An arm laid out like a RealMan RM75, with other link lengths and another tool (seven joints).
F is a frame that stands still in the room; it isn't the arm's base.
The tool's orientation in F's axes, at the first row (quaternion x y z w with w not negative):
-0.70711, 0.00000, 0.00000, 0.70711
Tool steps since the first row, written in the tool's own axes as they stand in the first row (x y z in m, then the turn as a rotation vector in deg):
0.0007, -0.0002, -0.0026, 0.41, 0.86, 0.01
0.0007, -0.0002, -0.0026, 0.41, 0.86, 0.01
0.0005, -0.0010, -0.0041, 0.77, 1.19, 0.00
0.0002, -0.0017, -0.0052, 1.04, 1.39, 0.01
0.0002, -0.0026, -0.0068, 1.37, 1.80, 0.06
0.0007, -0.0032, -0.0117, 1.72, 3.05, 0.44
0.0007, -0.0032, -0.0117, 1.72, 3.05, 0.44
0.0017, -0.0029, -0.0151, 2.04, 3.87, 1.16
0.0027, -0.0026, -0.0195, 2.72, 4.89, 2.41
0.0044, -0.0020, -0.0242, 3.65, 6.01, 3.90
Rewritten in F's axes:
0.0007, -0.0026, 0.0002, 0.41, 0.01, -0.86
0.0007, -0.0026, 0.0002, 0.41, 0.01, -0.86
0.0005, -0.0041, 0.0010, 0.77, 0.00, -1.19
0.0002, -0.0052, 0.0017, 1.04, 0.01, -1.39
0.0002, -0.0068, 0.0026, 1.37, 0.06, -1.80
0.0007, -0.0117, 0.0032, 1.72, 0.44, -3.05
0.0007, -0.0117, 0.0032, 1.72, 0.44, -3.05
0.0017, -0.0151, 0.0029, 2.04, 1.16, -3.87
0.0027, -0.0195, 0.0026, 2.72, 2.41, -4.89
0.0044, -0.0242, 0.0020, 3.65, 3.90, -6.01

